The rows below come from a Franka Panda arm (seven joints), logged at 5 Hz.
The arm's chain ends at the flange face. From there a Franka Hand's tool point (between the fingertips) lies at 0.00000 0.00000 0.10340 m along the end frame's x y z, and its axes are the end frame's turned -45 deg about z.
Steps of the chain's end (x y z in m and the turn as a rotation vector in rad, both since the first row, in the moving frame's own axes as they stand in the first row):
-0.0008, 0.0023, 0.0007, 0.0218, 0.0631, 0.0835
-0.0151, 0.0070, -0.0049, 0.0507, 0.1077, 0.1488
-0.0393, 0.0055, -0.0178, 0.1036, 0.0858, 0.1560
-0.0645, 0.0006, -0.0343, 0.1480, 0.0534, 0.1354
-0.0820, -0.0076, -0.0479, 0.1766, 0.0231, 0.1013
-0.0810, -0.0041, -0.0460, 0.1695, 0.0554, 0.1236
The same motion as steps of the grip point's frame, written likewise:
0.0039, 0.0043, 0.0005, -0.0292, 0.0600, 0.0835
-0.0044, -0.0007, -0.0056, -0.0403, 0.1120, 0.1488
-0.0178, -0.0241, -0.0187, 0.0126, 0.1339, 0.1560
-0.0309, -0.0511, -0.0356, 0.0669, 0.1424, 0.1354
-0.0375, -0.0738, -0.0495, 0.1085, 0.1412, 0.1013
-0.0375, -0.0674, -0.0476, 0.0807, 0.1590, 0.1236

